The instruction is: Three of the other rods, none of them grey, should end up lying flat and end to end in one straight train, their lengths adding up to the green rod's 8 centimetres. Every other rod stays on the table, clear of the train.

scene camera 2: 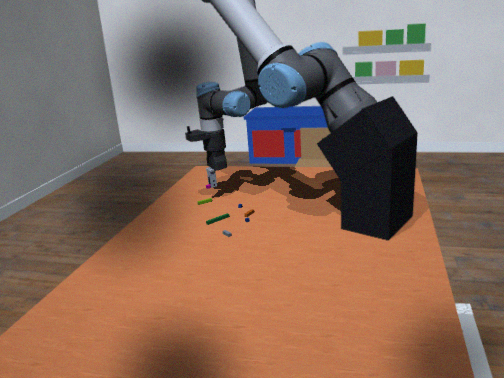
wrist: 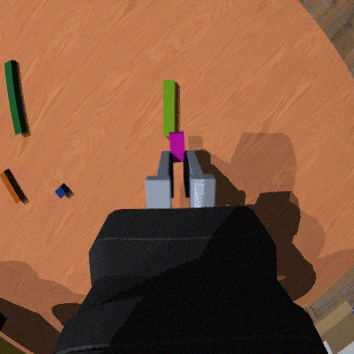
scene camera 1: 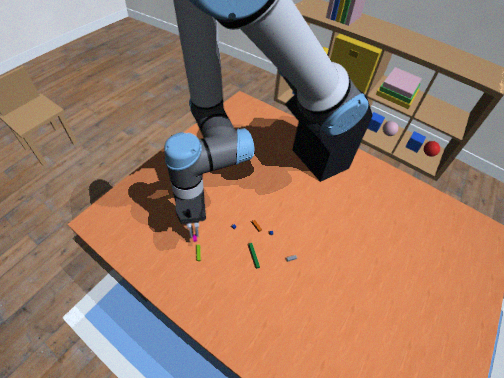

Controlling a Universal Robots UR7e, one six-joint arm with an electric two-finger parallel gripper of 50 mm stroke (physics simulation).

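Frame: origin at the arm's base, x ahead, y left, z up, level; centimetres.
Where they show: gripper, fingertip midpoint: [scene camera 2: 213,186] [wrist: 177,164] [scene camera 1: 194,234]; arm's base at its link origin: [scene camera 2: 355,119].
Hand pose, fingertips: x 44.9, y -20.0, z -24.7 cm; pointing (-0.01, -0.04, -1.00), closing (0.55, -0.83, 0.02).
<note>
Each offset is from my fingertips to the top centre of the thing. Level surfaces: height alone.
My gripper [scene camera 1: 193,233] [scene camera 2: 212,184] [wrist: 177,164] is shut on a short magenta rod {dz +0.8, dx +1.2, dy +0.8 cm} [scene camera 1: 195,239] [scene camera 2: 208,186] [wrist: 177,145] and holds it a little above the table. In the wrist view the magenta rod's far end overlaps the near end of the lime rod {dz -4.0, dx +3.0, dy +2.6 cm} [scene camera 1: 198,252] [scene camera 2: 205,201] [wrist: 169,107], roughly in line with it. The lime rod lies flat. The dark green rod {dz -4.0, dx -3.4, dy +17.7 cm} [scene camera 1: 254,255] [scene camera 2: 218,219] [wrist: 15,97] lies apart. An orange rod {dz -4.0, dx -13.1, dy +14.3 cm} [scene camera 1: 256,225] [scene camera 2: 249,213] [wrist: 11,186] lies between two small blue pieces, one {dz -4.0, dx -9.7, dy +8.1 cm} [scene camera 1: 233,226] [scene camera 2: 240,205] [wrist: 62,191] nearer my gripper, the other {dz -4.0, dx -12.7, dy +19.4 cm} [scene camera 1: 271,232] [scene camera 2: 247,220] farther.
A grey rod {dz -4.0, dx -7.3, dy +28.1 cm} [scene camera 1: 291,258] [scene camera 2: 227,233] lies beyond the green rod from my gripper. The orange-brown table {dz -5.0 cm} [scene camera 1: 380,280] [scene camera 2: 280,300] [wrist: 240,60] has an edge to the left of the lime rod in scene camera 1. The arm's black base [scene camera 1: 327,145] [scene camera 2: 377,175] stands on the table.
</note>
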